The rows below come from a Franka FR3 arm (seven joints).
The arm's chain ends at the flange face. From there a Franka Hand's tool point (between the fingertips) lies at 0.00 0.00 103.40 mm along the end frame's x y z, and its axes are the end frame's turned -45 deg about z.
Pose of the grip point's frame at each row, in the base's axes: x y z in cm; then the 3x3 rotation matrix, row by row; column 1 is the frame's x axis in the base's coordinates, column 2 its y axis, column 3 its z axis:
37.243, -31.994, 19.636; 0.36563, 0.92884, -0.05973; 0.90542, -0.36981, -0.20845; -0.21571, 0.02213, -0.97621
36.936, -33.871, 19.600; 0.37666, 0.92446, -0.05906; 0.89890, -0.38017, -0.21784; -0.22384, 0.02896, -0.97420
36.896, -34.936, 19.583; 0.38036, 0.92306, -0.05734; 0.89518, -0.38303, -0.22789; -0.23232, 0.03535, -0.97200
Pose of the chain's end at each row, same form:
37.861, -29.839, 29.730; 0.91533, 0.39825, -0.05973; 0.37873, -0.90172, -0.20845; -0.13688, 0.16818, -0.97621
37.547, -31.619, 29.673; 0.92003, 0.38735, -0.05906; 0.36680, -0.90444, -0.21784; -0.13780, 0.17876, -0.97420
37.489, -32.580, 29.633; 0.92166, 0.38375, -0.05734; 0.36214, -0.90383, -0.22789; -0.13928, 0.18927, -0.97200

